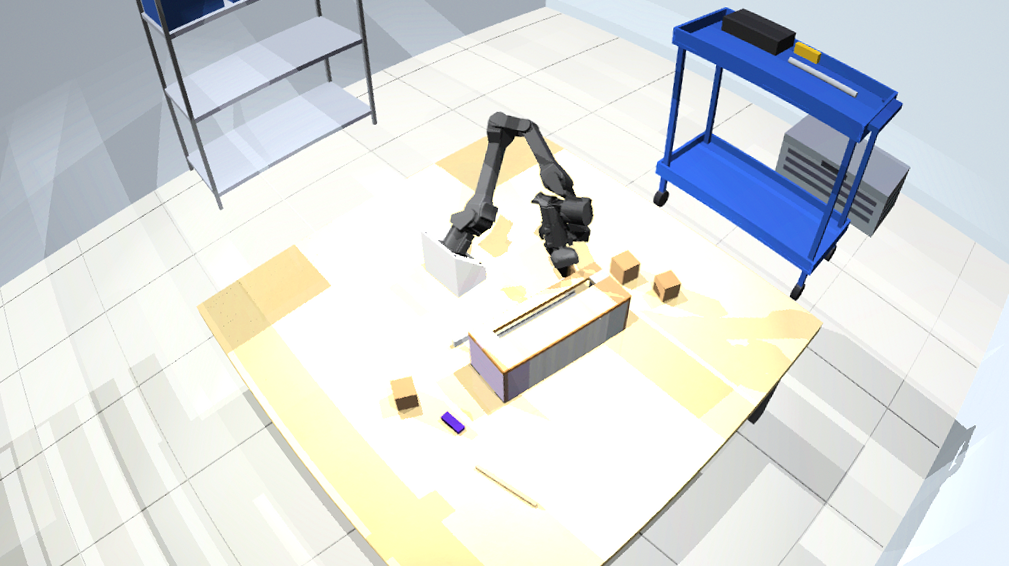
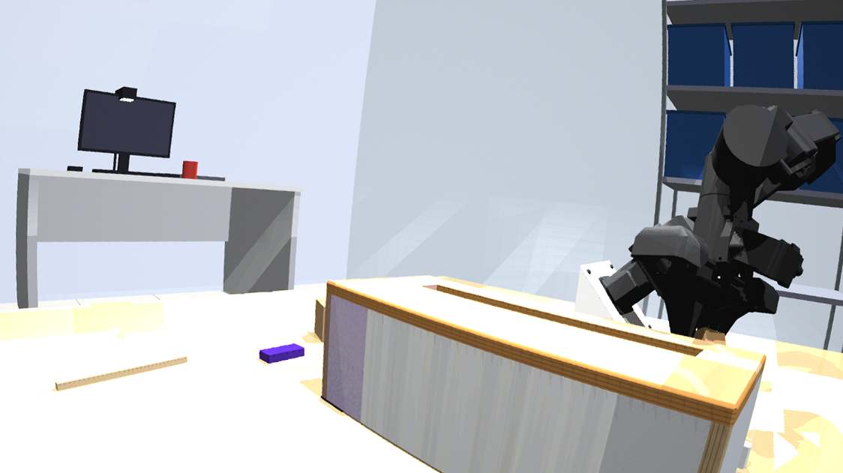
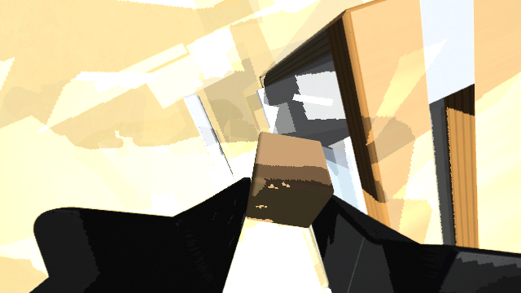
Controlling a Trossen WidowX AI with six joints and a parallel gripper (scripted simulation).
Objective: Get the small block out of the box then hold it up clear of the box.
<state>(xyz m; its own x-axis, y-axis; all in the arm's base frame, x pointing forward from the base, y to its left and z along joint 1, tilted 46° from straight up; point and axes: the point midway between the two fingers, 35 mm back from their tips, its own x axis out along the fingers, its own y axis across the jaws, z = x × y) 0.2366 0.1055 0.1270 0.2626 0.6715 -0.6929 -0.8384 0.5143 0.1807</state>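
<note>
Now: the small tan block 10 mm to the left of my gripper tip and 10 mm above it. From my gripper tip the other things lie so: long wooden box 60 mm ahead, 130 mm to the right, 30 mm below; thin stick 330 mm ahead, 470 mm to the right, 90 mm below; purple piece 120 mm ahead, 460 mm to the right, 90 mm below.
</note>
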